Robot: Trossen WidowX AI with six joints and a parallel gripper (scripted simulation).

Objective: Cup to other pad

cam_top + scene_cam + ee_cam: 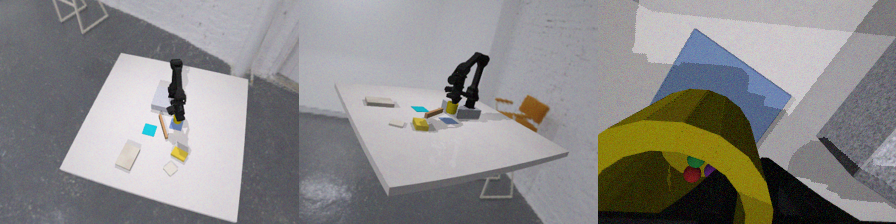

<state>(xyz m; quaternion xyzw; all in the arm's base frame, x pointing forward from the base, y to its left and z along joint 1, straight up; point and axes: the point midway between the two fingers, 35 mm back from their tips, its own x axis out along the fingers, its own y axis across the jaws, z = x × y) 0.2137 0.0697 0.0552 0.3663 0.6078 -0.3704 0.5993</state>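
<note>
My gripper tip is now 12 cm short of the cyan pad, 19 cm to the left of it and 10 cm above it. The rest, counted from my gripper tip: yellow cup 2 cm ahead, 1 cm to the left; wooden bar 7 cm ahead, 9 cm to the right, 8 cm below.
</note>
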